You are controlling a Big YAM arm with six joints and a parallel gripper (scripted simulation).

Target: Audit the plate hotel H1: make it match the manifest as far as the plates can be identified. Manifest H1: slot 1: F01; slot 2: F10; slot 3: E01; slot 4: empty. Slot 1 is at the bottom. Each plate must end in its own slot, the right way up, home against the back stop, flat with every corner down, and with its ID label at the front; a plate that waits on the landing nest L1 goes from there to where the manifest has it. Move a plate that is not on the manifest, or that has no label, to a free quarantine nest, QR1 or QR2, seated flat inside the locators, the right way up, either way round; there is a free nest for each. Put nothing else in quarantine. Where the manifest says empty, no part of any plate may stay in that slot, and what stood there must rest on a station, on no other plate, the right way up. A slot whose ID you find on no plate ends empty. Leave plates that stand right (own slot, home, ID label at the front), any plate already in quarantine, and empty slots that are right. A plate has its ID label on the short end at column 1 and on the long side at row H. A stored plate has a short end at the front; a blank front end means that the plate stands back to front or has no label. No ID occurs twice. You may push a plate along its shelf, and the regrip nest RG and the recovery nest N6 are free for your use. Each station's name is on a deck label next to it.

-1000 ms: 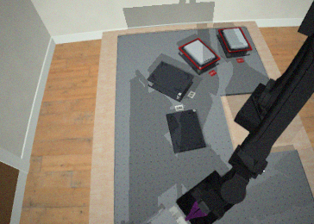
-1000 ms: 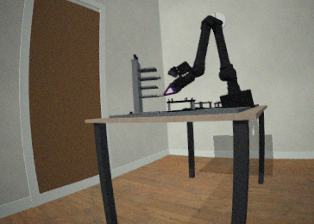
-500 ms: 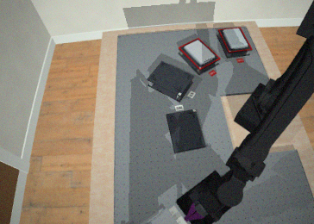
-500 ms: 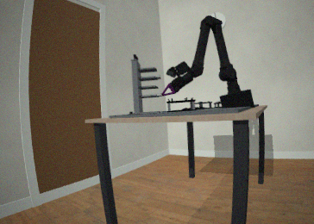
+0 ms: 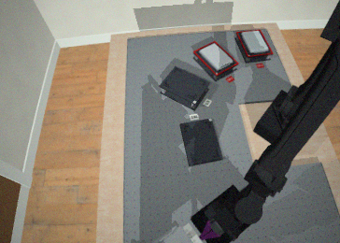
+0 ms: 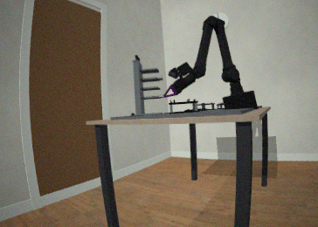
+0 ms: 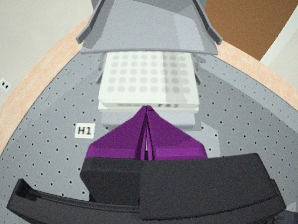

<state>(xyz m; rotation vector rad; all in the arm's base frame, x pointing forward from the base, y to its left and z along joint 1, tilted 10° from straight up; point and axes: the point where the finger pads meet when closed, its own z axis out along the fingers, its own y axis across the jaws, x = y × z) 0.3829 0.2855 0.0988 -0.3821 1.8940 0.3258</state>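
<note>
Right now the black nest is 90 mm behind my hand, 40 mm to the right of it and 50 mm below it. Also, from my hand: plate hotel (140 mm ahead, 60 mm to the left, 50 mm above); L1 label (150 mm behind, 470 mm to the right, 100 mm below); H1 deck label (20 mm behind, 100 mm to the left, 100 mm below).
</note>
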